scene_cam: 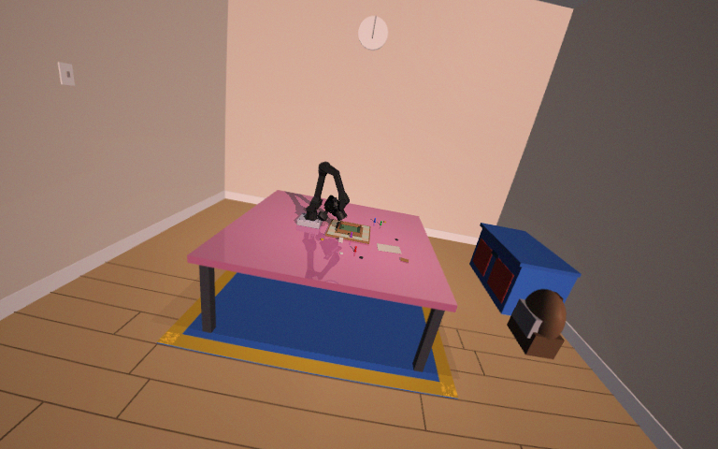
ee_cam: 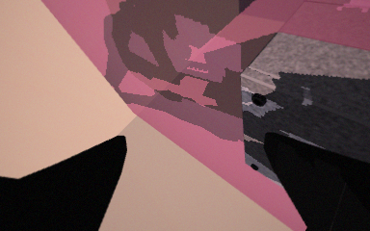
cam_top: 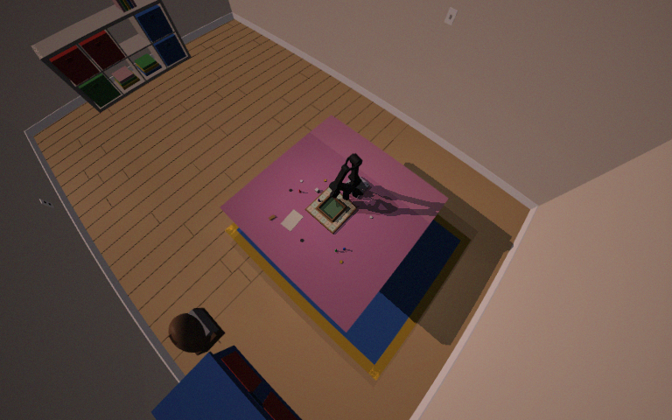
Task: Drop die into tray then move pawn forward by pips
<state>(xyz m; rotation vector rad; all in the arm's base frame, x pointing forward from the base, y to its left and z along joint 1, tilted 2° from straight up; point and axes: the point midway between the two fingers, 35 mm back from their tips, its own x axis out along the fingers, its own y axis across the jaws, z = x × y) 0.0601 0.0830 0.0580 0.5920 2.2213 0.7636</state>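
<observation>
The purple pawn lies 26 cm ahead of my gripper tip, 18 cm to the right of it and 5 cm below it. From my gripper tip the other things lie so: beige card (52 cm ahead, 19 cm to the right, 8 cm below); small brown block (62 cm ahead, 31 cm to the right, 8 cm below).
</observation>
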